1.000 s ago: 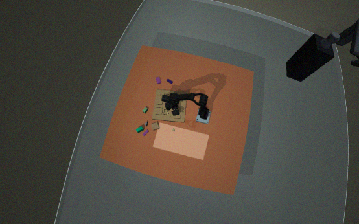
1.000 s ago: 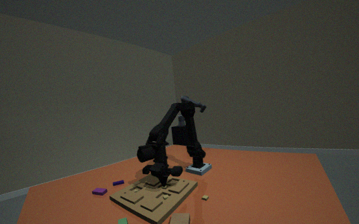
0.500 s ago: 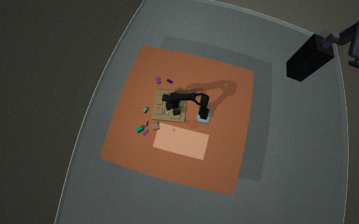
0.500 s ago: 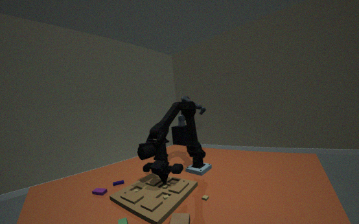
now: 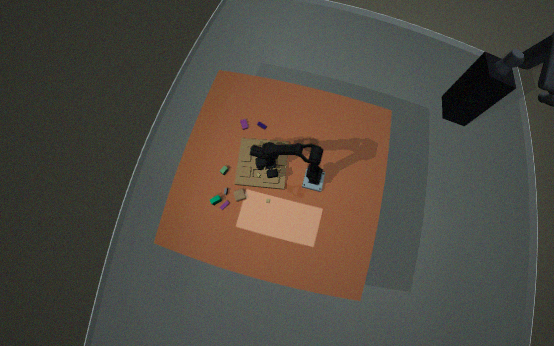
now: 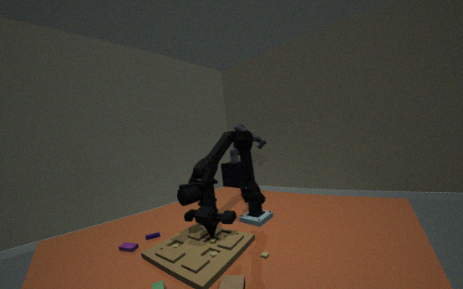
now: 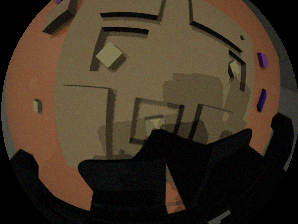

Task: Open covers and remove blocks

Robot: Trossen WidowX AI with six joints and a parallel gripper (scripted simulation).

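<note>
The tan puzzle board lies 6 cm ahead of my gripper tip and 1 cm below it. From my gripper tip the other things lie so: dark purple block 13 cm ahead, 26 cm to the right, 2 cm below.
</note>
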